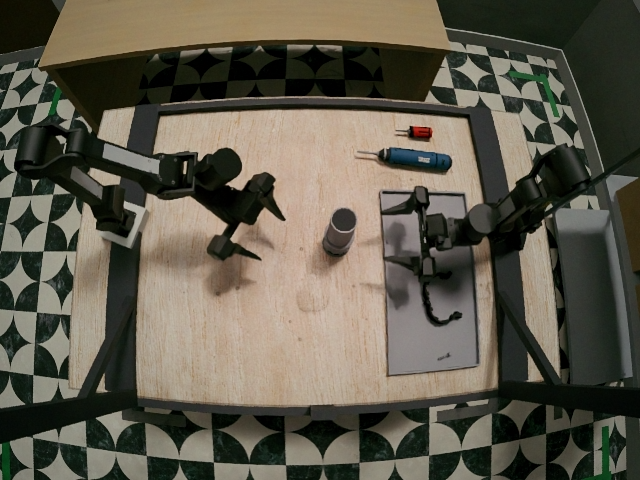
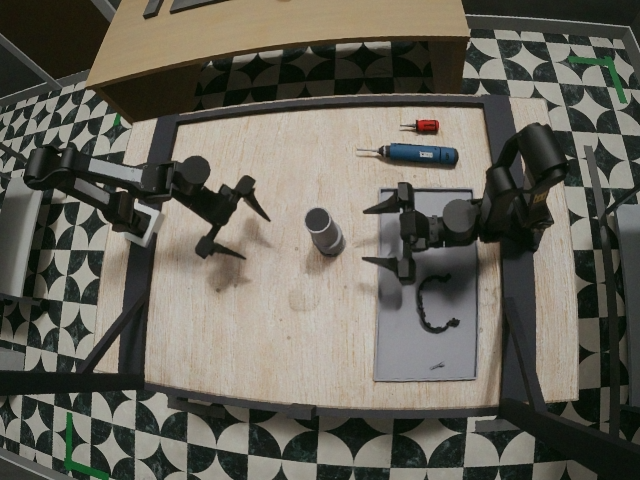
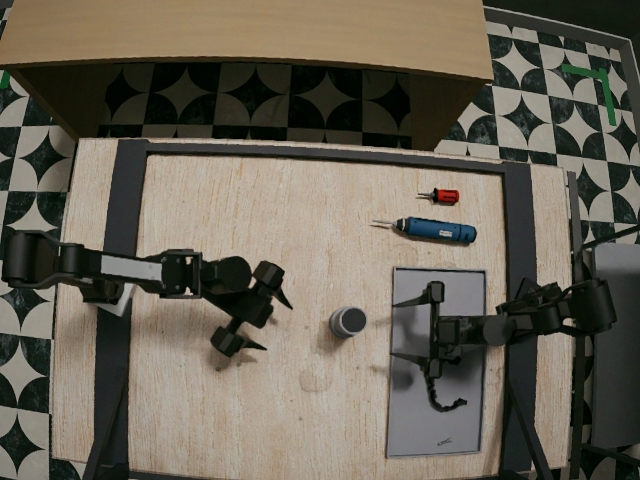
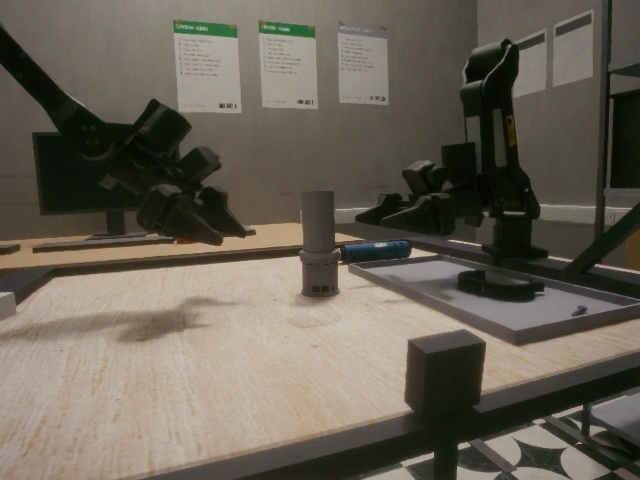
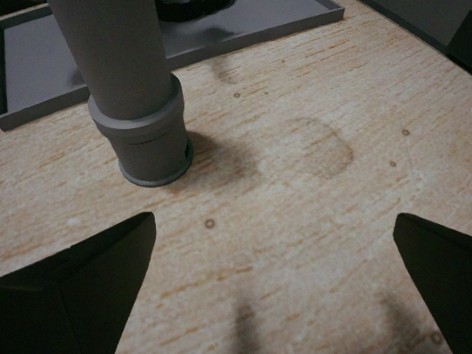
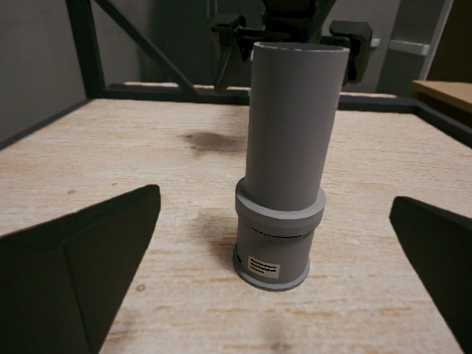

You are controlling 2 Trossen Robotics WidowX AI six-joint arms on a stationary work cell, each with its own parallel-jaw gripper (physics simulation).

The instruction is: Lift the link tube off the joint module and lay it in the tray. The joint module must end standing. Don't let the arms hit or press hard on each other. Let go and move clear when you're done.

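Frame: origin at the left arm's base, x ahead, y left, z up, level; centimetres.
Seen in the pictures: left gripper, fingertip midpoint: [image 1: 272,240] [image 2: 258,240] [image 3: 278,329] [image 4: 234,239] [image 5: 276,224]; right gripper, fingertip midpoint: [image 1: 381,235] [image 2: 362,235] [image 3: 390,330] [image 4: 367,220] [image 6: 275,201]; left arm's base, link origin: [image 1: 121,221] [image 2: 139,223] [image 3: 109,286]; right arm's base, link origin: [image 1: 512,223] [image 2: 525,221] [image 4: 512,247].
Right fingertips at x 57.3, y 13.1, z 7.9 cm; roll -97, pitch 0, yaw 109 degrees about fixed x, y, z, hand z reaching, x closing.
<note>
Pixels of each thing's middle, then the offset from my right fingertips to it.
- grey link tube, body centre: [image 5: 115,36] [image 6: 288,135] [image 4: 318,224] [image 3: 350,321] [image 2: 322,228] [image 1: 341,228] dz -0.3, dx -7.9, dy -1.1 cm
- short grey joint module, body centre: [image 6: 274,229] [image 5: 147,130] [image 4: 320,272] [image 2: 329,239] [image 1: 337,239] dz -7.9, dx -7.9, dy -1.1 cm
- grey tray, body centre: [image 5: 163,14] [image 4: 465,283] [image 2: 429,281] [image 3: 439,363] [image 1: 432,278] dz -10.3, dx +15.1, dy -2.3 cm
- small screw, body centre: [image 4: 578,311] [image 2: 437,365] dz -10.3, dx +23.0, dy -18.6 cm
- blue screwdriver, body centre: [image 3: 425,227] [image 4: 361,252] [image 2: 408,152] [image 1: 405,156] dz -9.1, dx +1.8, dy +24.4 cm
- small red screwdriver, body centre: [image 3: 438,195] [image 2: 419,125] [image 1: 413,131] dz -9.7, dx +2.4, dy +32.8 cm
The grey link tube [image 1: 341,229] [image 2: 323,229] [image 4: 318,222] [image 5: 122,55] [image 6: 295,125] stands upright on the short grey joint module [image 4: 320,277] [image 5: 154,155] [image 6: 274,247], which stands on the table. My left gripper [image 1: 272,238] [image 2: 257,239] [image 3: 279,329] [image 5: 276,224] is open and empty, above the table to the left of the tube and apart from it. My right gripper [image 1: 383,235] [image 2: 363,235] [image 3: 392,329] [image 6: 275,201] is open and empty, to the right of the tube, its fingers pointing towards it. The grey tray [image 1: 413,356] [image 2: 398,361] [image 3: 408,439] [image 4: 516,335] lies under the right gripper.
A black curved strap [image 2: 421,310] [image 4: 498,286] and a small screw [image 2: 437,365] [image 4: 579,310] lie in the tray. A blue screwdriver [image 1: 418,159] [image 2: 421,153] [image 3: 439,230] and a small red screwdriver [image 1: 420,132] [image 2: 427,126] [image 3: 446,195] lie behind the tray.
</note>
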